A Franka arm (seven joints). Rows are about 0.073 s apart.
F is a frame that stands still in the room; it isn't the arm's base.
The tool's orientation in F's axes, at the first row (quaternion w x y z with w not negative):
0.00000, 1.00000, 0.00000, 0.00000
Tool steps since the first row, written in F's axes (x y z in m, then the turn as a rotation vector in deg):
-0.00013, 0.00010, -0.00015, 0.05, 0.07, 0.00
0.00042, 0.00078, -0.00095, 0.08, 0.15, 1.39
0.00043, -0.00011, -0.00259, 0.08, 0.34, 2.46
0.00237, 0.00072, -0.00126, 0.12, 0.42, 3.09
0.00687, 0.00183, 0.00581, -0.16, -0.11, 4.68
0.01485, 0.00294, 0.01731, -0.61, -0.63, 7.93
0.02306, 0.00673, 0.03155, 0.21, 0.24, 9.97
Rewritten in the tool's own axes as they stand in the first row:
-0.00013, -0.00010, 0.00015, 0.05, -0.07, 0.00
0.00042, -0.00078, 0.00095, 0.08, -0.15, -1.39
0.00043, 0.00011, 0.00259, 0.08, -0.34, -2.46
0.00237, -0.00072, 0.00126, 0.12, -0.42, -3.09
0.00687, -0.00183, -0.00581, -0.16, 0.11, -4.68
0.01485, -0.00294, -0.01731, -0.61, 0.63, -7.93
0.02306, -0.00673, -0.03155, 0.21, -0.24, -9.97

